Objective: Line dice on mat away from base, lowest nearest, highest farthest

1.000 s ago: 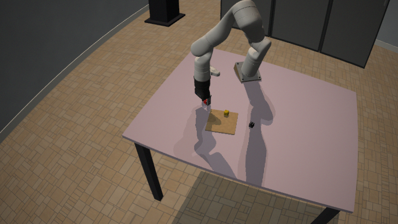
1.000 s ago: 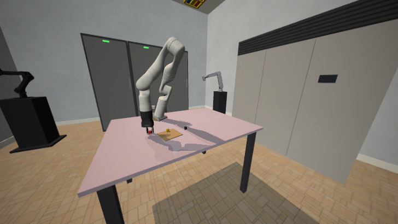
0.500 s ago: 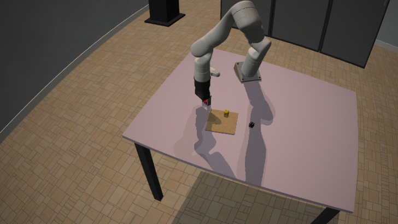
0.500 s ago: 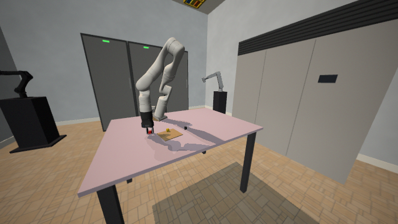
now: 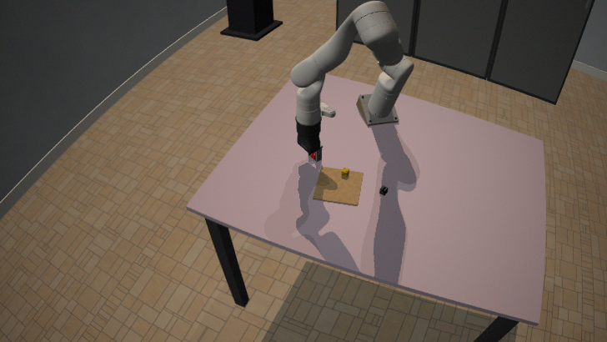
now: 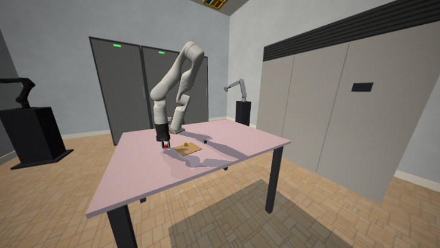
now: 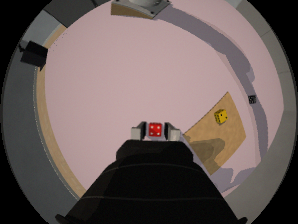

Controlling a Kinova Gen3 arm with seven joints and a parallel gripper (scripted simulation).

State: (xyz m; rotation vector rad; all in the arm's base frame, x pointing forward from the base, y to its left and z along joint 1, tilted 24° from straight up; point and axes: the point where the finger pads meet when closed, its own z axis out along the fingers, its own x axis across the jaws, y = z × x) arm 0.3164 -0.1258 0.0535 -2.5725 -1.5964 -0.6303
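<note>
Right now my hand is 10 mm above the red die. Also, from my hand: yellow die (30 mm ahead, 130 mm to the left, 10 mm below); square mat (80 mm ahead, 130 mm to the left, 20 mm below); black die (40 mm ahead, 270 mm to the left, 10 mm below).
</note>
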